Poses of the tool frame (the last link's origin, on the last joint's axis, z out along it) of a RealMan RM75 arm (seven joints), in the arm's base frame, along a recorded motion.
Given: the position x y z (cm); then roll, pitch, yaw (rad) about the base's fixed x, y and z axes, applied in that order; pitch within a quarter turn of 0, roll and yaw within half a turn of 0.
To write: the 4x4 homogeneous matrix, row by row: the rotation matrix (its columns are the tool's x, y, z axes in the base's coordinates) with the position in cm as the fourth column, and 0 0 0 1 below. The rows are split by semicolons. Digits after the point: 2 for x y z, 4 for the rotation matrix.
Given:
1: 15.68 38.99 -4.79 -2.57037 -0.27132 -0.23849
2: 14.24 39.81 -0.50 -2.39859 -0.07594 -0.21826
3: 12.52 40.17 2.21 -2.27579 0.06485 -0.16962
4: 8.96 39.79 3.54 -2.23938 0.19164 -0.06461
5: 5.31 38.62 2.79 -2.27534 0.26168 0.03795
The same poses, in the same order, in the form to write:
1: 0.9361 -0.0579 0.3468 15.68; -0.2276 -0.8517 0.4721 38.99; 0.2680 -0.5209 -0.8105 -4.79; 0 0 0 1
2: 0.9735 -0.1094 0.2010 14.24; -0.2159 -0.7301 0.6484 39.81; 0.0759 -0.6746 -0.7343 -0.50; 0 0 0 1
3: 0.9836 -0.1580 0.0872 12.52; -0.1685 -0.6304 0.7578 40.17; -0.0648 -0.7600 -0.6467 2.21; 0 0 0 1
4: 0.9796 -0.1892 -0.0672 8.96; -0.0634 -0.6089 0.7907 39.79; -0.1905 -0.7703 -0.6085 3.54; 0 0 0 1
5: 0.9653 -0.1724 -0.1963 5.31; 0.0366 -0.6547 0.7550 38.62; -0.2587 -0.7360 -0.6256 2.79; 0 0 0 1
